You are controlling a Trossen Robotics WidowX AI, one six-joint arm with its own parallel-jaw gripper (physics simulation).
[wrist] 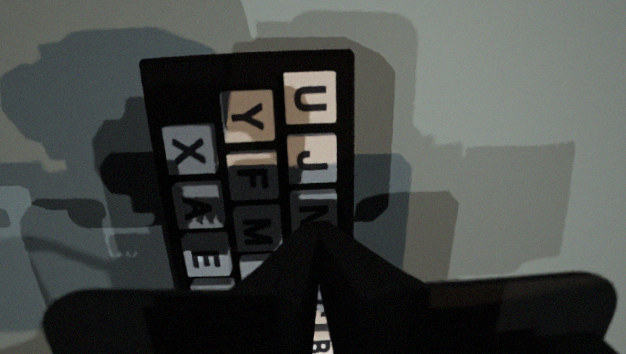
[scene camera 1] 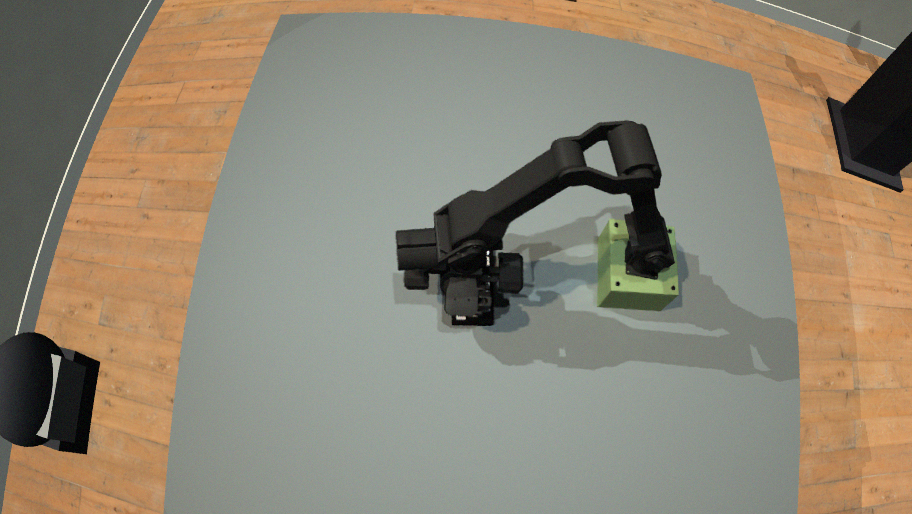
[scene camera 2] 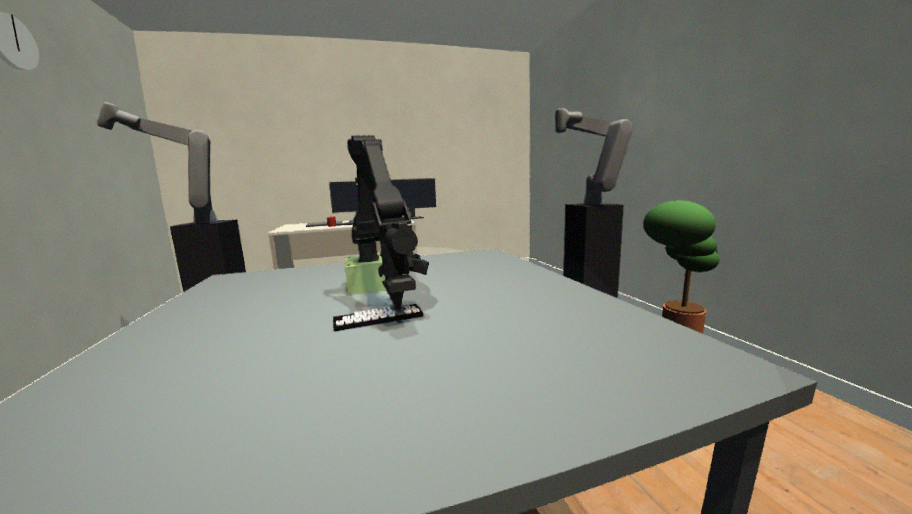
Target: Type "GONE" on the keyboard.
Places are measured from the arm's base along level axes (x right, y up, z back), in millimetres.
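Pixels of known places: gripper, fingertip midpoint: [wrist: 316, 233] [scene camera 2: 398, 309]; arm's base, link origin: [scene camera 1: 642, 260] [scene camera 2: 368, 259].
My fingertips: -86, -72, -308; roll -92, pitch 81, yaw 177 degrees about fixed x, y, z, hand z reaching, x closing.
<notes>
For each thing: its middle in the pictures, then the offset to it from my fingertips, as dx, dy, dz. Level surfaces: height alone.
- black keyboard, body centre: [wrist: 269, 317] [scene camera 1: 472, 265] [scene camera 2: 378, 315] +51, -16, +12
- N key, body centre: [wrist: 313, 213] -3, -10, +1
- E key, body centre: [wrist: 207, 254] +20, -10, +39
- J key, body centre: [wrist: 312, 158] -23, -10, +5
- U key, body centre: [wrist: 309, 97] -44, -10, +8
- grey table, surface height: dy -24
- M key, body centre: [wrist: 258, 228] +6, -10, +20
- F key, body centre: [wrist: 253, 175] -15, -10, +24
The black keyboard [scene camera 1: 486, 319] [scene camera 2: 338, 325] [wrist: 187, 87] lies flat on the table, with light square letter keys in three rows. In the wrist view, the N key [wrist: 312, 200] is partly covered by the fingertips; the E key [wrist: 209, 260] is to their lower left. The J key [wrist: 312, 160] and U key [wrist: 311, 97] are above N. The G and O keys do not show as readable there. My gripper [scene camera 2: 398, 307] [wrist: 316, 233] is shut and empty, pointing down with its tips at the lower part of N. I cannot tell whether they touch it.
A green block [scene camera 1: 606, 296] [scene camera 2: 362, 277] carries the arm's base on the grey table [scene camera 1: 319, 415] [scene camera 2: 408, 415]. In the wrist view, the M key [wrist: 257, 227] and F key [wrist: 252, 177] lie left of the fingertips. Dark arm shadows cross the keys.
</notes>
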